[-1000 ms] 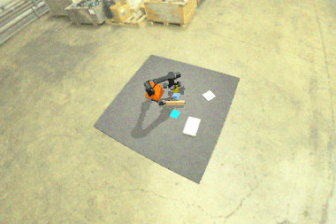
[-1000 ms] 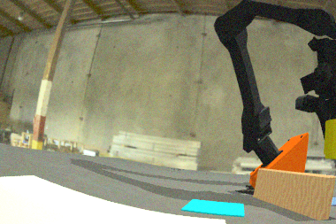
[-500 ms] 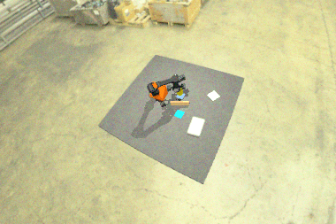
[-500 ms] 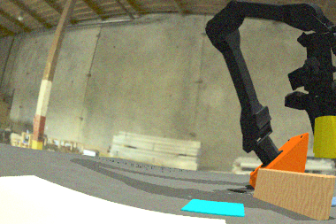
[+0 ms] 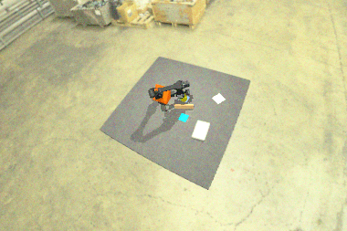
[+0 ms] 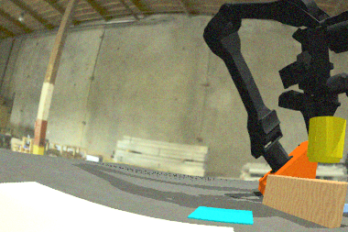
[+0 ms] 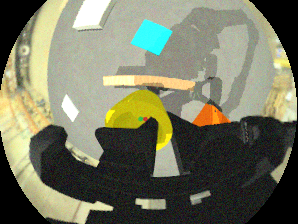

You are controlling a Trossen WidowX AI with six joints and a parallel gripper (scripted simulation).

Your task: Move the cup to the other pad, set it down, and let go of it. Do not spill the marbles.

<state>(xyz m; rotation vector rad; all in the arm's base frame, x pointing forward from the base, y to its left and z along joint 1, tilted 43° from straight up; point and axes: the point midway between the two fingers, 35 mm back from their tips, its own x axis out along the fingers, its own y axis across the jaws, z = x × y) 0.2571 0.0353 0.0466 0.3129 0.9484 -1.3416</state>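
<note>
The cyan pad is 15 cm to the right of my gripper tip, 12 cm below it and 7 cm ahead of it. The rest, counted from my gripper tip: light blue pad: 12 cm below, 8 cm to the left; then wooden block: 10 cm below, 4 cm ahead, 3 cm to the right; then yellow cup: 2 cm ahead, 1 cm to the left.
</note>
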